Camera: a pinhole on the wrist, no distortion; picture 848 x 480 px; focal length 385.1 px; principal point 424.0 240.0 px. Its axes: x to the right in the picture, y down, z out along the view. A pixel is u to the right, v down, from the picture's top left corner.
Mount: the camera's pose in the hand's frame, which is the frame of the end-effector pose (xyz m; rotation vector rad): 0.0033 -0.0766 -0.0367 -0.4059 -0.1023 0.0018
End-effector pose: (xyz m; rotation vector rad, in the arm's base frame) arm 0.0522 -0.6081 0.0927 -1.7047 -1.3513 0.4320
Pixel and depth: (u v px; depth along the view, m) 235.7 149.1 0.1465
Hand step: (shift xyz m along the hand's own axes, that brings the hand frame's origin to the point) -0.0832 -0.0522 0.1037
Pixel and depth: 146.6 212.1 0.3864
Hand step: -0.3126 0.0438 0.2998
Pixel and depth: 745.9 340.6 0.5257
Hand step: 0.3906 0.2665 0.4330
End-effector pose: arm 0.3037 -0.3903 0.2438 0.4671 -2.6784 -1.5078
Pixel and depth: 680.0 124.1 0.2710
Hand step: 0.1540 -0.0407 0.2609
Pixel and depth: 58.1 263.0 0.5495
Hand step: -0.5703 0.1585 0.4007
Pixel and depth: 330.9 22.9 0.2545
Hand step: -0.0860 -0.1095 0.2463
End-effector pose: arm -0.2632 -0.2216 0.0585 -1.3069 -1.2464 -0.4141
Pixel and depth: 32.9 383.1 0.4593
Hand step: -0.5033 0.2508 0.2695
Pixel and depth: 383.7 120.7 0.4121
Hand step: -0.0831 -0.0325 0.3859
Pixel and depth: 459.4 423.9 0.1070
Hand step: 0.0034 0.0127 0.0419
